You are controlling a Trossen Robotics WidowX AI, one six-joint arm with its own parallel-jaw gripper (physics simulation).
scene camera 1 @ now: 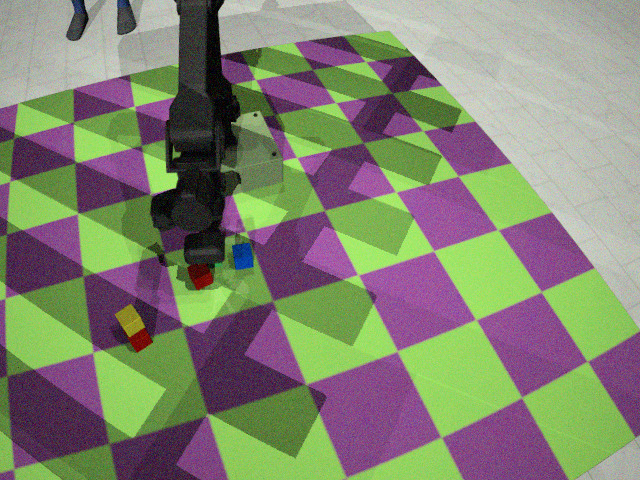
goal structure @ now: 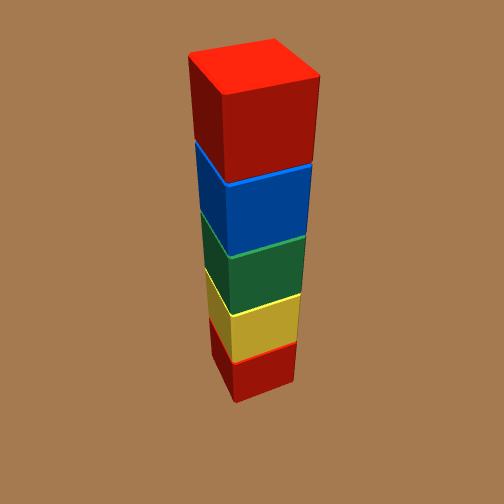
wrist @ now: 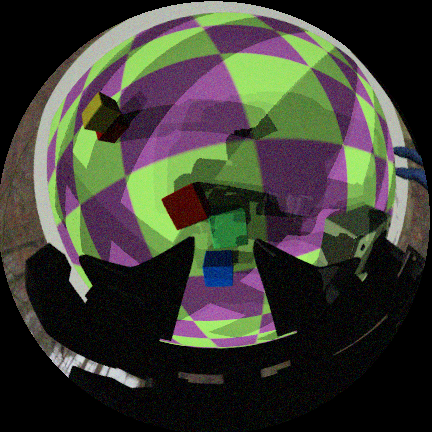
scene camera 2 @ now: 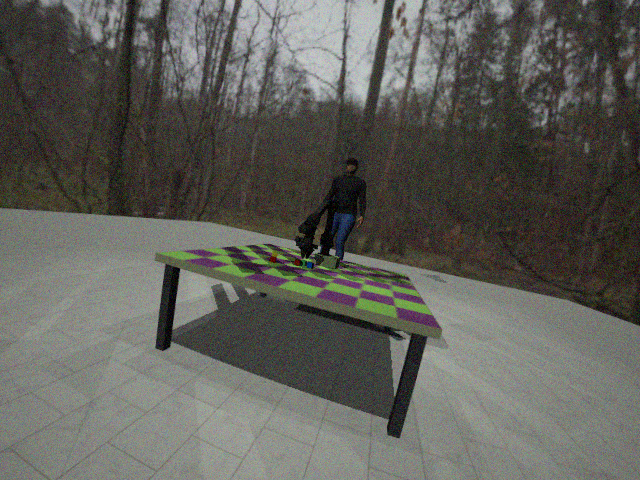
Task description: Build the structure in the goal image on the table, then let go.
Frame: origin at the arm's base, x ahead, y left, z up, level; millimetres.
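Seen in the pictures: gripper, fingertip midpoint: (wrist: pixel 224 242) (scene camera 2: pixel 304 258); arm's base, link origin: (wrist: pixel 374 251) (scene camera 2: pixel 324 254).
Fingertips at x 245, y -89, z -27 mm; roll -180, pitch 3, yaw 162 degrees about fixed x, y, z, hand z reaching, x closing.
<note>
Offsets run from my fingertips to a thing's top centre. Level surfaces: height alone.
A yellow cube @[dx +92, dy -170, dz +20 mm] (scene camera 1: pixel 128 316) (wrist: pixel 93 113) sits on a red cube @[dx +106, dy -169, dz -13 mm] (scene camera 1: pixel 140 341) (wrist: pixel 111 133), forming a two-high stack. A second red cube @[dx +28, dy -33, dz -13 mm] (scene camera 1: pixel 200 275) (wrist: pixel 184 206) lies on the table close beside a green cube @[dx -5, dy -3, dz -13 mm] (wrist: pixel 228 228), which is mostly hidden behind the gripper in the first scene view. A blue cube @[dx +18, dy +51, dz -13 mm] (scene camera 1: pixel 242 256) (scene camera 2: pixel 310 265) (wrist: pixel 218 269) lies near the green cube, with a gap between them. My gripper (wrist: pixel 224 242) is open and empty, fingers pointing down over the green cube; its height above it is unclear. Its fingertips are hidden in the first scene view.
The checkered table @[dz -46 mm] (scene camera 1: pixel 413 299) (scene camera 2: pixel 338 297) carries broad shadows. A grey-green box (scene camera 1: pixel 258 173) (scene camera 2: pixel 330 261) (wrist: pixel 350 235) stands beside the arm, behind the blue cube. A person (scene camera 2: pixel 347 201) stands behind the table.
</note>
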